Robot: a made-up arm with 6 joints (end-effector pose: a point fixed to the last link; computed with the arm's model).
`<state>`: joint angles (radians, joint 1 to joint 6).
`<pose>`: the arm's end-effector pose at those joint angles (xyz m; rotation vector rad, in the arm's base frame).
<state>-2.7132 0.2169 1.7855 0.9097 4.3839 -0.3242</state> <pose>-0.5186 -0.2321 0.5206 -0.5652 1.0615 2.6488</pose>
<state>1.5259 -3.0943 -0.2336 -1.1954 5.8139 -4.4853</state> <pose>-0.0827 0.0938 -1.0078 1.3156 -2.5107 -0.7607</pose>
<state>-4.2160 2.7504 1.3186 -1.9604 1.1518 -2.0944</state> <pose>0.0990 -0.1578 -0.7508 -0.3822 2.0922 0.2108</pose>
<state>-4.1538 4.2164 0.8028 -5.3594 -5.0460 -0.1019</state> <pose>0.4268 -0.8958 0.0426 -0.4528 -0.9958 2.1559</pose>
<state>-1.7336 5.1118 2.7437 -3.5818 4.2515 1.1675</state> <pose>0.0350 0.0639 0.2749 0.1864 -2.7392 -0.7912</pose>
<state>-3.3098 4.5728 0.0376 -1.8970 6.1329 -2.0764</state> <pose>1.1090 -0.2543 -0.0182 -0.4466 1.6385 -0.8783</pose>
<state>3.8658 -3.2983 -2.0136 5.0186 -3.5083 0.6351</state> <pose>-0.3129 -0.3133 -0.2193 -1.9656 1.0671 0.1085</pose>
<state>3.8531 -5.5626 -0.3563 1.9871 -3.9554 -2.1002</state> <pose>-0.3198 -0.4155 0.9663 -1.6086 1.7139 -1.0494</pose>
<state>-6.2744 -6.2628 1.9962 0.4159 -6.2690 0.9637</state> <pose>0.5268 0.0591 0.4413 1.3545 1.6627 0.8573</pose>
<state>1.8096 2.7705 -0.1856 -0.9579 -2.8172 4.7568</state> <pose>-0.1767 0.4118 -0.7671 0.2592 -0.3961 1.1462</pose>
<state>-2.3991 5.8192 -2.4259 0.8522 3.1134 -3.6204</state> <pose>0.3039 0.2034 0.2259 0.2145 -0.1020 -0.5831</pose>
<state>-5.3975 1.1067 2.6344 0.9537 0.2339 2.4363</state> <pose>0.0621 0.1846 -0.0921 2.6103 0.7744 -1.0272</pose>
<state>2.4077 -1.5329 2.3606 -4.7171 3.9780 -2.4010</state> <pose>0.1864 -0.1629 0.4368 -0.4821 1.9807 0.0116</pose>
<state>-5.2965 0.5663 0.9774 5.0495 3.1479 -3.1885</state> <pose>0.3534 0.6334 0.6110 1.6394 -0.1694 -0.7524</pose>
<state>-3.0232 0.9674 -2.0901 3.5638 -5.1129 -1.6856</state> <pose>0.0319 -0.0209 0.6093 -1.7497 1.3669 -0.3382</pose>
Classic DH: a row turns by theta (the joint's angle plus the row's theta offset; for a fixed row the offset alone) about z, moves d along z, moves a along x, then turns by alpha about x. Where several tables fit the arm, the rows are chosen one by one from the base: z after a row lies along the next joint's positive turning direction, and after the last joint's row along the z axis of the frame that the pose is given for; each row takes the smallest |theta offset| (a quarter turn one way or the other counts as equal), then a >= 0, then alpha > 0; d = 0 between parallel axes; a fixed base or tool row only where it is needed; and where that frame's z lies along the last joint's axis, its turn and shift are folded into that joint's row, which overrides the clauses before.
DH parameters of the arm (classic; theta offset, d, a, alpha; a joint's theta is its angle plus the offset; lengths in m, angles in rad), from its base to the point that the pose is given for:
joint 1: 0 0.116 0 -1.5708
joint 2: -1.5708 0 0.573 0
joint 3: 1.5708 0.054 0 1.5708
joint 4: 0 0.494 0 -1.5708
joint 5: 0 0 0 1.5708
joint 6: 0 0.078 0 0

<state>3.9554 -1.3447 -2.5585 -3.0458 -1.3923 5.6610</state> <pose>0.2254 0.1492 -0.1758 -1.6030 1.9261 -0.0325</pose>
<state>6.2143 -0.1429 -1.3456 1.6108 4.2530 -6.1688</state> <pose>-0.5390 0.0213 0.7237 -0.3739 2.0026 -1.9921</pose>
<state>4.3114 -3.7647 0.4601 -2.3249 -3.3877 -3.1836</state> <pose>-0.1251 -0.3979 -0.7600 0.2206 -0.1273 -2.8056</pose>
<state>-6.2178 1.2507 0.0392 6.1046 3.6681 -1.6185</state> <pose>0.9370 0.1224 0.4516 0.9382 -1.0966 -1.2292</pose>
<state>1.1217 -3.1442 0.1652 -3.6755 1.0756 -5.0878</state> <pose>-0.0915 0.0150 -0.9906 -2.1580 -0.4518 -0.0744</pose>
